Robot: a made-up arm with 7 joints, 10 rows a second.
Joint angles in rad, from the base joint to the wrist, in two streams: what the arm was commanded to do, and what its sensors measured. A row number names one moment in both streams.
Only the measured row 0 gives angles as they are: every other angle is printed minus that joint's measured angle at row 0.
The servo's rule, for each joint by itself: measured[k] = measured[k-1] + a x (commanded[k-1-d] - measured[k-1]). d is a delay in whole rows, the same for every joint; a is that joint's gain. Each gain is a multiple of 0.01, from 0.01 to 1. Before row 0 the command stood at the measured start. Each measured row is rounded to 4 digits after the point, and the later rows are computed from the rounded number. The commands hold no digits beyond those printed.
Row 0, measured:
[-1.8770, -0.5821, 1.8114, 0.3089, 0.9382, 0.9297, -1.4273]
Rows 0 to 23, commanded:
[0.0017, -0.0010, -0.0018, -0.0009, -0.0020, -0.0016, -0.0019]
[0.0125, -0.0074, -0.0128, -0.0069, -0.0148, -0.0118, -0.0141]
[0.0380, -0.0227, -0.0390, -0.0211, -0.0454, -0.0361, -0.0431]
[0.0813, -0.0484, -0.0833, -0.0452, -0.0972, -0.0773, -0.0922]
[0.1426, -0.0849, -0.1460, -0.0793, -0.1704, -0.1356, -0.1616]
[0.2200, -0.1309, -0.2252, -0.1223, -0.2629, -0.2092, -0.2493]
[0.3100, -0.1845, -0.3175, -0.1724, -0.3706, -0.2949, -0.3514]
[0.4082, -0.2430, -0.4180, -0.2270, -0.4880, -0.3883, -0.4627]
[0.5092, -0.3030, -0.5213, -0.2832, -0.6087, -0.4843, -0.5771]
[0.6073, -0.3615, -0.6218, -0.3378, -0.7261, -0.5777, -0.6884]
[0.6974, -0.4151, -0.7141, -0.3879, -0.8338, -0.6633, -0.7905]
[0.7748, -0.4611, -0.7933, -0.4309, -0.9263, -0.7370, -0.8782]
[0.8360, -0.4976, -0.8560, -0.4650, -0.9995, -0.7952, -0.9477]
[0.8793, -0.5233, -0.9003, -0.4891, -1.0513, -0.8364, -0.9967]
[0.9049, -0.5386, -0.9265, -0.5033, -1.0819, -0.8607, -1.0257]
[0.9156, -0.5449, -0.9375, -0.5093, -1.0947, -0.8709, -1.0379]
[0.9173, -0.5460, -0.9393, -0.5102, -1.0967, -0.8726, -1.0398]
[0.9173, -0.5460, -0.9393, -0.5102, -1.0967, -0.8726, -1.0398]
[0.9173, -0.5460, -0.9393, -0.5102, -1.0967, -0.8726, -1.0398]
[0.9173, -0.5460, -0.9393, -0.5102, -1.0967, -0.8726, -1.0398]
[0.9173, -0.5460, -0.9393, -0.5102, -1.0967, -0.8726, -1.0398]
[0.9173, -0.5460, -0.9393, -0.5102, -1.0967, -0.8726, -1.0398]
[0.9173, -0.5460, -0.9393, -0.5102, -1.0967, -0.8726, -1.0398]
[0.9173, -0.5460, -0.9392, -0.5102, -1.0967, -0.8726, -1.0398]
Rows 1 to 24, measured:
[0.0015, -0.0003, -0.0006, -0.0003, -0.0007, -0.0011, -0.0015]
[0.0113, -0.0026, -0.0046, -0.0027, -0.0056, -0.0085, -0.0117]
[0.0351, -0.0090, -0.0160, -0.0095, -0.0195, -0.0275, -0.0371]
[0.0762, -0.0216, -0.0382, -0.0227, -0.0467, -0.0619, -0.0817]
[0.1353, -0.0419, -0.0738, -0.0436, -0.0900, -0.1128, -0.1464]
[0.2107, -0.0704, -0.1238, -0.0727, -0.1505, -0.1793, -0.2297]
[0.2991, -0.1069, -0.1877, -0.1096, -0.2275, -0.2591, -0.3283]
[0.3962, -0.1505, -0.2637, -0.1530, -0.3187, -0.3482, -0.4372]
[0.4968, -0.1993, -0.3487, -0.2012, -0.4202, -0.4421, -0.5505]
[0.5951, -0.2512, -0.4388, -0.2517, -0.5273, -0.5357, -0.6622]
[0.6861, -0.3036, -0.5296, -0.3021, -0.6346, -0.6237, -0.7661]
[0.7650, -0.3540, -0.6166, -0.3498, -0.7367, -0.7019, -0.8569]
[0.8282, -0.4000, -0.6956, -0.3924, -0.8287, -0.7663, -0.9304]
[0.8737, -0.4395, -0.7632, -0.4282, -0.9066, -0.8147, -0.9841]
[0.9015, -0.4712, -0.8171, -0.4560, -0.9680, -0.8464, -1.0178]
[0.9140, -0.4948, -0.8568, -0.4757, -1.0123, -0.8633, -1.0341]
[0.9169, -0.5112, -0.8840, -0.4885, -1.0418, -0.8697, -1.0387]
[0.9173, -0.5223, -0.9022, -0.4965, -1.0610, -0.8717, -1.0396]
[0.9173, -0.5299, -0.9144, -0.5016, -1.0735, -0.8723, -1.0398]
[0.9173, -0.5351, -0.9226, -0.5048, -1.0816, -0.8725, -1.0398]
[0.9173, -0.5386, -0.9281, -0.5068, -1.0869, -0.8726, -1.0398]
[0.9173, -0.5410, -0.9318, -0.5081, -1.0903, -0.8726, -1.0398]
[0.9173, -0.5426, -0.9343, -0.5089, -1.0925, -0.8726, -1.0398]
[0.9173, -0.5437, -0.9359, -0.5094, -1.0940, -0.8726, -1.0398]
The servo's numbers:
d 0
a 0.89 0.32 0.33 0.37 0.35 0.69 0.81

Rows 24 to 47, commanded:
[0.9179, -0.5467, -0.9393, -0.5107, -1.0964, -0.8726, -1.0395]
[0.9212, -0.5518, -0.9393, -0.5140, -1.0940, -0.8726, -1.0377]
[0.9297, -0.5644, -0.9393, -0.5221, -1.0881, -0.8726, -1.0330]
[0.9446, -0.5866, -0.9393, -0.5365, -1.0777, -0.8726, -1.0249]
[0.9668, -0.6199, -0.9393, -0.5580, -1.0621, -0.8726, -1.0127]
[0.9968, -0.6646, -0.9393, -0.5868, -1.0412, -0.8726, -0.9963]
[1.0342, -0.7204, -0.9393, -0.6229, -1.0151, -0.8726, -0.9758]
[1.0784, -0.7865, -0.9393, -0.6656, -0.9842, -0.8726, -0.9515]
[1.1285, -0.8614, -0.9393, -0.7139, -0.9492, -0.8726, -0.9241]
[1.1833, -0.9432, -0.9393, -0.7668, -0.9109, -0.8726, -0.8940]
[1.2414, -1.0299, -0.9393, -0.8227, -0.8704, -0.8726, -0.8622]
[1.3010, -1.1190, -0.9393, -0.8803, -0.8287, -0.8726, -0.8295]
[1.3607, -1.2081, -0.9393, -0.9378, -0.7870, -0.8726, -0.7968]
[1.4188, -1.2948, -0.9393, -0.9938, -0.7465, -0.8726, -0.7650]
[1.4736, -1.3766, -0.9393, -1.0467, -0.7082, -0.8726, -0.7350]
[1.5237, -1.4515, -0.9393, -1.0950, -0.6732, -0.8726, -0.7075]
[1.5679, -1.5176, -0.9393, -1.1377, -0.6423, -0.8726, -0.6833]
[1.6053, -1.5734, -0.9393, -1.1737, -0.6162, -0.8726, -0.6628]
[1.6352, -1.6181, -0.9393, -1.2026, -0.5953, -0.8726, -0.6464]
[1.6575, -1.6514, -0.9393, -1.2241, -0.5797, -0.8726, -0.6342]
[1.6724, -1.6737, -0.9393, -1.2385, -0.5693, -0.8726, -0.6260]
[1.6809, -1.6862, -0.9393, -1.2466, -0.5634, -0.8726, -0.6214]
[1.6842, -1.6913, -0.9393, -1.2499, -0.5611, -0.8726, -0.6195]
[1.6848, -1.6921, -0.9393, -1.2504, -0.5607, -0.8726, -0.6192]
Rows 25 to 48, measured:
[0.9178, -0.5447, -0.9370, -0.5099, -1.0948, -0.8726, -1.0396]
[0.9208, -0.5470, -0.9378, -0.5114, -1.0945, -0.8726, -1.0381]
[0.9287, -0.5526, -0.9383, -0.5154, -1.0923, -0.8726, -1.0340]
[0.9429, -0.5635, -0.9386, -0.5232, -1.0872, -0.8726, -1.0266]
[0.9642, -0.5815, -0.9388, -0.5361, -1.0784, -0.8726, -1.0153]
[0.9932, -0.6081, -0.9390, -0.5549, -1.0654, -0.8726, -0.9999]
[1.0297, -0.6440, -0.9391, -0.5801, -1.0478, -0.8726, -0.9804]
[1.0730, -0.6896, -0.9392, -0.6117, -1.0255, -0.8726, -0.9570]
[1.1224, -0.7446, -0.9392, -0.6495, -0.9988, -0.8726, -0.9304]
[1.1766, -0.8082, -0.9392, -0.6929, -0.9680, -0.8726, -0.9009]
[1.2343, -0.8791, -0.9392, -0.7409, -0.9338, -0.8726, -0.8696]
[1.2937, -0.9559, -0.9392, -0.7925, -0.8970, -0.8726, -0.8371]
[1.3533, -1.0366, -0.9392, -0.8463, -0.8585, -0.8726, -0.8045]
[1.4116, -1.1192, -0.9392, -0.9009, -0.8193, -0.8726, -0.7725]
[1.4668, -1.2016, -0.9392, -0.9548, -0.7804, -0.8726, -0.7421]
[1.5174, -1.2816, -0.9392, -1.0067, -0.7429, -0.8726, -0.7141]
[1.5623, -1.3571, -0.9392, -1.0552, -0.7077, -0.8726, -0.6892]
[1.6006, -1.4263, -0.9392, -1.0990, -0.6757, -0.8726, -0.6678]
[1.6314, -1.4877, -0.9392, -1.1373, -0.6476, -0.8726, -0.6505]
[1.6546, -1.5401, -0.9392, -1.1694, -0.6238, -0.8726, -0.6373]
[1.6704, -1.5829, -0.9392, -1.1950, -0.6047, -0.8726, -0.6281]
[1.6797, -1.6160, -0.9392, -1.2141, -0.5902, -0.8726, -0.6227]
[1.6837, -1.6401, -0.9392, -1.2273, -0.5800, -0.8726, -0.6201]
[1.6847, -1.6567, -0.9392, -1.2358, -0.5732, -0.8726, -0.6194]

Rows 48 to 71, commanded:
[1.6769, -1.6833, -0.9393, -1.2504, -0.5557, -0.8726, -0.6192]
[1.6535, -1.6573, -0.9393, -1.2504, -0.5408, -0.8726, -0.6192]
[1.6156, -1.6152, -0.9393, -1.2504, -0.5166, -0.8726, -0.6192]
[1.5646, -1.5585, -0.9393, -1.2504, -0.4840, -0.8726, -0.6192]
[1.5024, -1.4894, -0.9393, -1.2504, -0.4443, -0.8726, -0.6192]
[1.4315, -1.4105, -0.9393, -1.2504, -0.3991, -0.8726, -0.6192]
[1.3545, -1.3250, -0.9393, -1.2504, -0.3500, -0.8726, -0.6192]
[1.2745, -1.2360, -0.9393, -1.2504, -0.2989, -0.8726, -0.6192]
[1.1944, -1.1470, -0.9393, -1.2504, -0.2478, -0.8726, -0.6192]
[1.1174, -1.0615, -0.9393, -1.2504, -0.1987, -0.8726, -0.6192]
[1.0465, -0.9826, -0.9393, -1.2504, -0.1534, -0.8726, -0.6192]
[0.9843, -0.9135, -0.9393, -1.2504, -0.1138, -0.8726, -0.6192]
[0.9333, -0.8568, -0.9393, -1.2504, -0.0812, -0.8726, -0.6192]
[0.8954, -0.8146, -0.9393, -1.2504, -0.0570, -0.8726, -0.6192]
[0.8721, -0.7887, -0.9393, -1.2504, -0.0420, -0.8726, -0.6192]
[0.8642, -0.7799, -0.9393, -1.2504, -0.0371, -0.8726, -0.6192]
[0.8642, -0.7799, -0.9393, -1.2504, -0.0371, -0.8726, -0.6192]
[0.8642, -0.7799, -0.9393, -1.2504, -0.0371, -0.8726, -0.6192]
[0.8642, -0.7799, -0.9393, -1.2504, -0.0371, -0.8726, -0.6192]
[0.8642, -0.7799, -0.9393, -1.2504, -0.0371, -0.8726, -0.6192]
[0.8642, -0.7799, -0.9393, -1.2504, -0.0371, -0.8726, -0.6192]
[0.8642, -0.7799, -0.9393, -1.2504, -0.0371, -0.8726, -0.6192]
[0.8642, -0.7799, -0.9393, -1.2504, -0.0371, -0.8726, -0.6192]
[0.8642, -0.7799, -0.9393, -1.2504, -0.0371, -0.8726, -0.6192]
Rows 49 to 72, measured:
[1.6778, -1.6652, -0.9392, -1.2412, -0.5671, -0.8726, -0.6192]
[1.6562, -1.6627, -0.9392, -1.2446, -0.5579, -0.8726, -0.6192]
[1.6201, -1.6475, -0.9392, -1.2467, -0.5434, -0.8726, -0.6192]
[1.5707, -1.6190, -0.9392, -1.2481, -0.5226, -0.8726, -0.6192]
[1.5099, -1.5775, -0.9392, -1.2490, -0.4952, -0.8726, -0.6192]
[1.4401, -1.5241, -0.9392, -1.2495, -0.4616, -0.8726, -0.6192]
[1.3639, -1.4604, -0.9392, -1.2498, -0.4225, -0.8726, -0.6192]
[1.2843, -1.3886, -0.9392, -1.2500, -0.3792, -0.8726, -0.6192]
[1.2043, -1.3113, -0.9392, -1.2501, -0.3332, -0.8726, -0.6192]
[1.1270, -1.2314, -0.9392, -1.2502, -0.2861, -0.8726, -0.6192]
[1.0554, -1.1518, -0.9392, -1.2503, -0.2397, -0.8726, -0.6192]
[0.9921, -1.0755, -0.9392, -1.2503, -0.1956, -0.8726, -0.6192]
[0.9398, -1.0055, -0.9392, -1.2503, -0.1556, -0.8726, -0.6192]
[0.9003, -0.9444, -0.9392, -1.2503, -0.1211, -0.8726, -0.6192]
[0.8752, -0.8946, -0.9392, -1.2503, -0.0934, -0.8726, -0.6192]
[0.8654, -0.8579, -0.9392, -1.2503, -0.0737, -0.8726, -0.6192]
[0.8643, -0.8329, -0.9392, -1.2503, -0.0609, -0.8726, -0.6192]
[0.8642, -0.8159, -0.9392, -1.2503, -0.0526, -0.8726, -0.6192]
[0.8642, -0.8044, -0.9392, -1.2503, -0.0472, -0.8726, -0.6192]
[0.8642, -0.7966, -0.9392, -1.2503, -0.0437, -0.8726, -0.6192]
[0.8642, -0.7913, -0.9392, -1.2503, -0.0414, -0.8726, -0.6192]
[0.8642, -0.7877, -0.9392, -1.2503, -0.0399, -0.8726, -0.6192]
[0.8642, -0.7852, -0.9392, -1.2503, -0.0389, -0.8726, -0.6192]
[0.8642, -0.7835, -0.9392, -1.2503, -0.0383, -0.8726, -0.6192]

